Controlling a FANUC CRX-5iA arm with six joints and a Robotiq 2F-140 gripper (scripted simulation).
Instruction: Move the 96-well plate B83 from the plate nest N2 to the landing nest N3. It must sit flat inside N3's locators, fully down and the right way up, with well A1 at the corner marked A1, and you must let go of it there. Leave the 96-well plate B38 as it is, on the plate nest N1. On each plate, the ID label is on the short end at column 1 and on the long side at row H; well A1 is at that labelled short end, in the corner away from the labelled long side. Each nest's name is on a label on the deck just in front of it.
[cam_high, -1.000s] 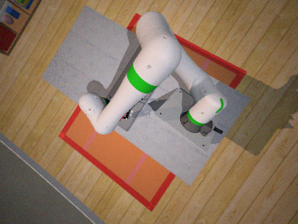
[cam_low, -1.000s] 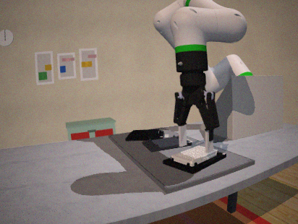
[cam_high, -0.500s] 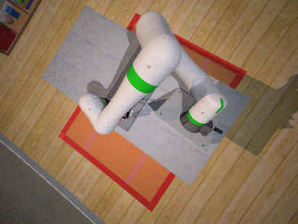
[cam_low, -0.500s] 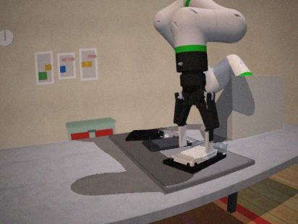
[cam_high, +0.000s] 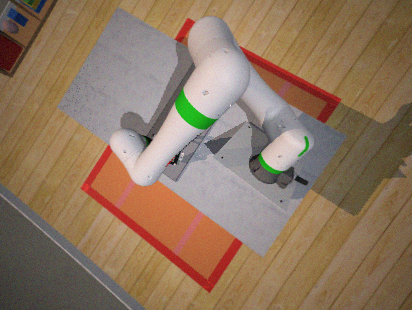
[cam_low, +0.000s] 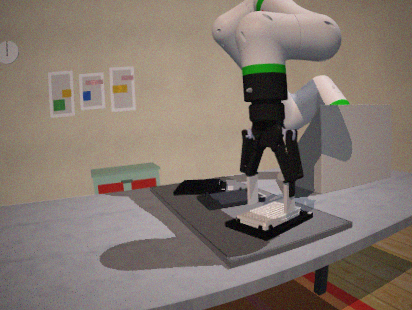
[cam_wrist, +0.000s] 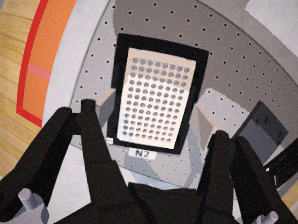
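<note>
Right now the white 96-well plate is 4 cm below my hand. From my hand the other things lie so: black nest 5 cm below; dark grey nest 21 cm to the right, 5 cm below, 3 cm behind; black well plate 38 cm to the right, 4 cm below, 3 cm behind.
</note>
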